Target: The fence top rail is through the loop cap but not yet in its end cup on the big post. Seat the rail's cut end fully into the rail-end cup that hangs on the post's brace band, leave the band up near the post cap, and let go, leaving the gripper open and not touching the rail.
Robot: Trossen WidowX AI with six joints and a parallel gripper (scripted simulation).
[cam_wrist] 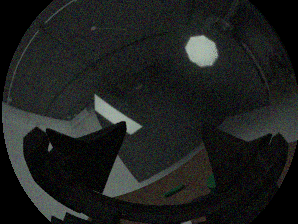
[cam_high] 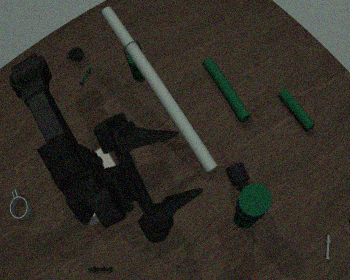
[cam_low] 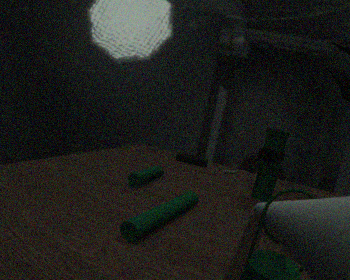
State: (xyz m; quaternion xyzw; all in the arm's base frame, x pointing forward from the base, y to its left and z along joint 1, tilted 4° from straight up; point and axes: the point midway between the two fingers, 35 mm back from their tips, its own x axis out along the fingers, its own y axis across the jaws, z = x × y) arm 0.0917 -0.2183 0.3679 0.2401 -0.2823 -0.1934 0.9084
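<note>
Right now my gripper tip is 110 mm short of the dark rail-end cup, 20 mm to the left of it and 290 mm above it. Round my gripper tip: white pin: 180 mm ahead, 310 mm to the right, 420 mm below; then green loop cap: 160 mm ahead, 440 mm to the left, 320 mm below; then dark tube: 340 mm ahead, 330 mm to the right, 410 mm below.
</note>
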